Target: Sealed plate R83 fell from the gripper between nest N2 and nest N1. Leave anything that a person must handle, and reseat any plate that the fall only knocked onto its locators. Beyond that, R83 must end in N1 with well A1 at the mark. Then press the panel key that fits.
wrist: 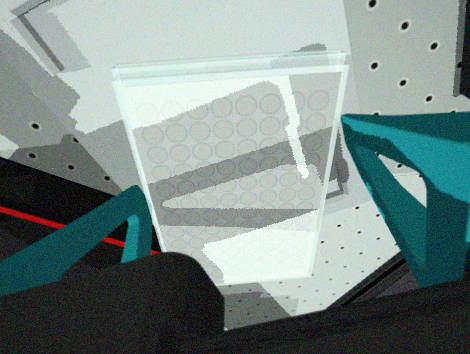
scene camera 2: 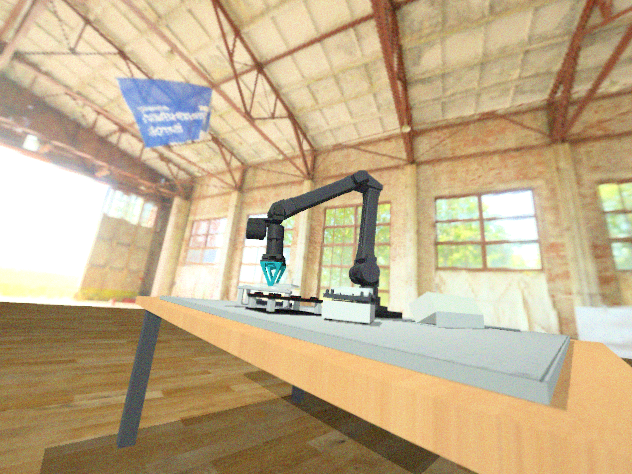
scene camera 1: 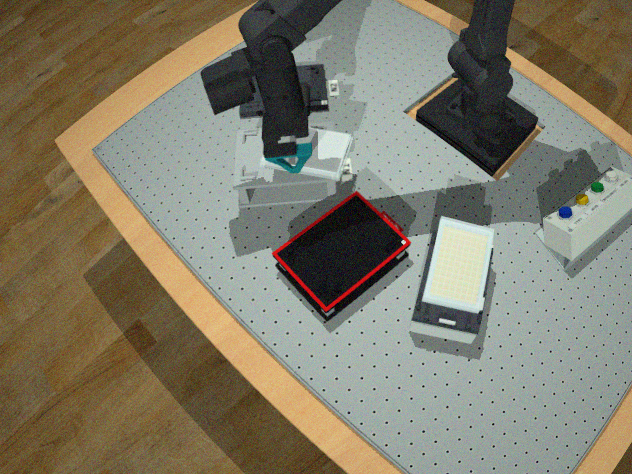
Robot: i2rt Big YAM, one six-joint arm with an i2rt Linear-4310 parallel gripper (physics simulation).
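Places are measured from the arm's base along level axes (x ahead, y left, z up), in millimetres.
Where they show: gripper, fingertip midpoint: point(wrist: 237, 164) point(scene camera 2: 272, 286) point(scene camera 1: 295, 147); arm's base at its link origin: point(scene camera 1: 481, 118).
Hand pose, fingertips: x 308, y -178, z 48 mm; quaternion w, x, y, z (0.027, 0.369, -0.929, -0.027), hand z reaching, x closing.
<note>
Things, the pixels of their top centre, and the offset from my fingertips. "*": a spot on its surface instead.
- clear lidded plate with round wells, top centre: point(wrist: 239, 211) point(scene camera 1: 306, 145) point(scene camera 2: 278, 283) dz +11, dx -8, dy +18 mm
- plate with pale yellow wells, top centre: point(scene camera 1: 461, 260) point(scene camera 2: 353, 285) dz +12, dx +2, dy +318 mm
- dark nest at a spot on its surface: point(scene camera 1: 426, 316) * dz -5, dx +94, dy +326 mm
- black plate-sized piece with a red rim, surface spot: point(scene camera 1: 301, 279) * dz -29, dx +152, dy +150 mm
- key panel at its top centre: point(scene camera 1: 601, 197) point(scene camera 2: 446, 295) dz +15, dx -263, dy +457 mm
A clear lidded plate with round wells point(scene camera 1: 334, 153) point(wrist: 240, 125) lies askew on a pale grey stand point(scene camera 1: 285, 193). My gripper point(scene camera 1: 296, 169) point(scene camera 2: 273, 284) point(wrist: 237, 164) is open, its teal fingers at the two long sides of this plate, near its height. A plate with pale yellow wells point(scene camera 1: 459, 265) lies on a dark nest point(scene camera 1: 426, 316). A black plate-sized piece with a red rim point(scene camera 1: 301, 279) lies on a black base and has a white mark at its right corner. Another dark nest point(scene camera 1: 319, 86) is partly hidden behind the arm. I cannot read which is R83, N1 or N2.
The key panel point(scene camera 1: 571, 234) stands at the right in the first scene view, with blue point(scene camera 1: 565, 211), yellow point(scene camera 1: 581, 199), green point(scene camera 1: 597, 187) and white point(scene camera 1: 611, 176) keys. The arm's black base point(scene camera 1: 474, 127) stands at the back right. Wood edging point(scene camera 1: 229, 346) borders the perforated table top.
</note>
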